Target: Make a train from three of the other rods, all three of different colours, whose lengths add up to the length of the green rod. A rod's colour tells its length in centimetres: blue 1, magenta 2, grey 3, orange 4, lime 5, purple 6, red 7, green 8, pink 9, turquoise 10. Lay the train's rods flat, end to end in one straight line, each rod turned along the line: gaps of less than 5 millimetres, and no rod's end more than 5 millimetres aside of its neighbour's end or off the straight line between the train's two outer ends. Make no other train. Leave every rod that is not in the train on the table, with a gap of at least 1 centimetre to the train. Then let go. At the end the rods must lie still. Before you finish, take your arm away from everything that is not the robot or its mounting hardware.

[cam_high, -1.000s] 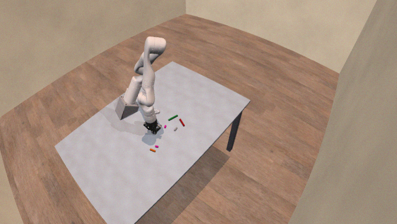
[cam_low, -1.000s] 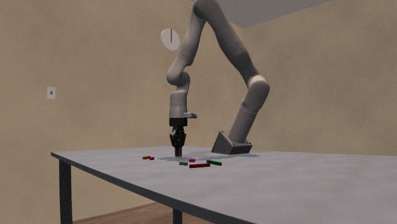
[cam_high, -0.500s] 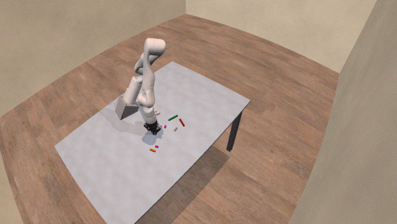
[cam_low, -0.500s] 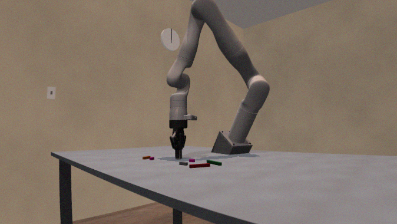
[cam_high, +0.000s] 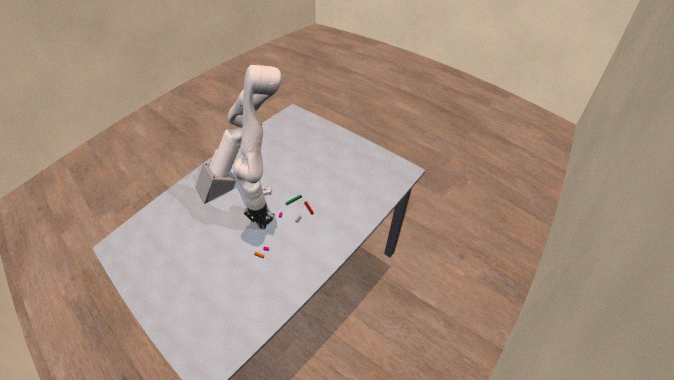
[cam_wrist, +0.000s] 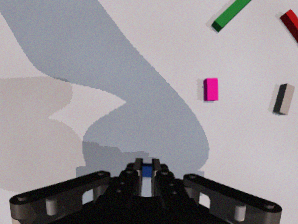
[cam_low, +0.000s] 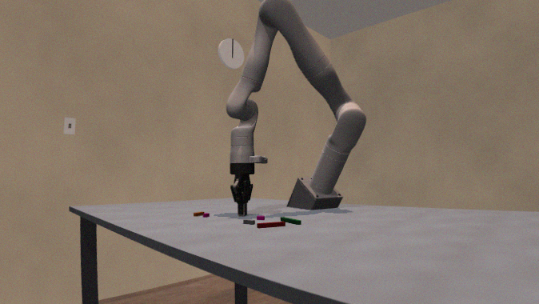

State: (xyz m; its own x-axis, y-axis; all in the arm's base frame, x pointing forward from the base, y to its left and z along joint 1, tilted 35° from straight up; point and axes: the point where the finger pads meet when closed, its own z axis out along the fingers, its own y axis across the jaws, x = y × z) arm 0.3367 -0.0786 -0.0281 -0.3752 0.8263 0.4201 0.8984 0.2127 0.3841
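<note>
The blue rod is 10 mm below my hand. Also, from my hand: grey rod: 120 mm to the left, 100 mm ahead, 10 mm below; green rod: 190 mm to the left, 20 mm ahead, 10 mm below; orange rod: 110 mm to the right, 80 mm ahead, 10 mm below.
</note>
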